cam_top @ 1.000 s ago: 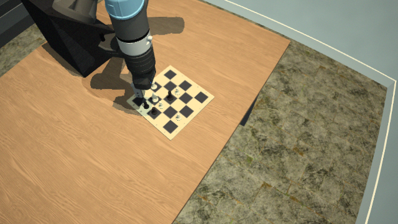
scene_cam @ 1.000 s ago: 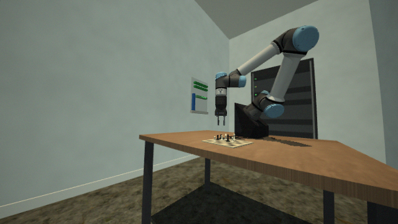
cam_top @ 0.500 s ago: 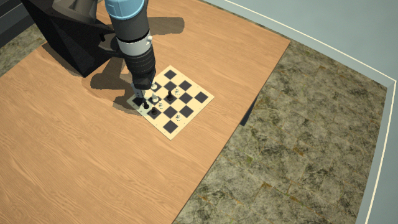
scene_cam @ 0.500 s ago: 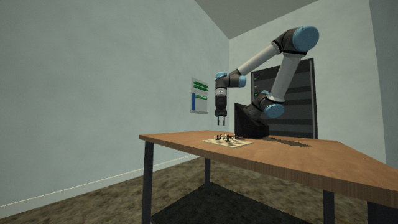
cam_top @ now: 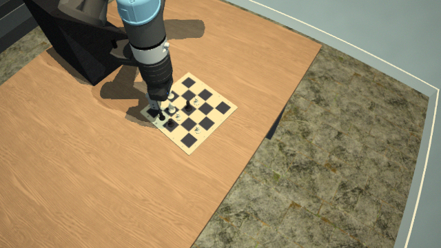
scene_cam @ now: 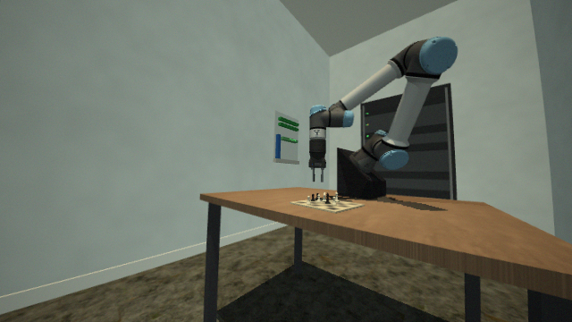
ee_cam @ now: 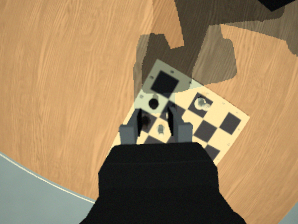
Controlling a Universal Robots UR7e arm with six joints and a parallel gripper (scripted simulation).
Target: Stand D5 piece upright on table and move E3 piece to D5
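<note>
My gripper is now 50 mm short of the chessboard, 70 mm to the right of it and 100 mm above it.
</note>
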